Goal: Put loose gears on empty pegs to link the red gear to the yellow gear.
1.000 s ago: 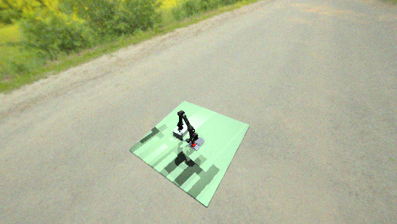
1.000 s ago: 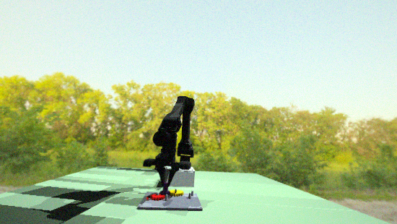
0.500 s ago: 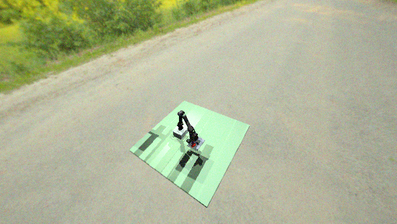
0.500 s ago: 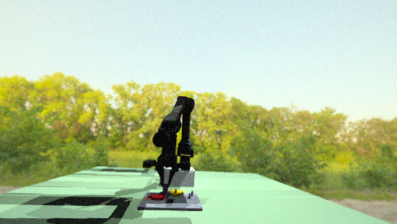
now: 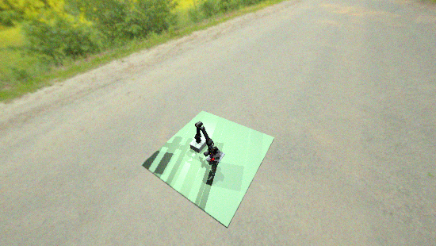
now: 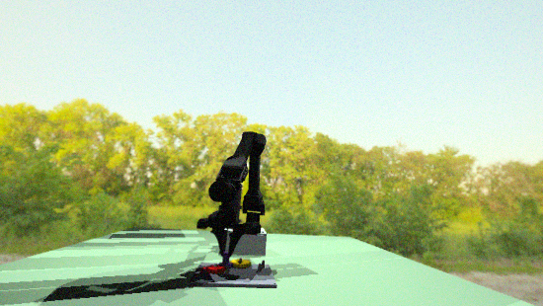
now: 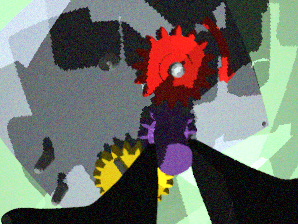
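Now: the purple gear 10 mm below my gripper tip. Round my gripper tip: grey board 40 mm ahead, 30 mm to the left, 30 mm below; then red gear 40 mm ahead, 20 mm to the right, 20 mm below; then yellow gear 30 mm behind, 40 mm to the left, 20 mm below.
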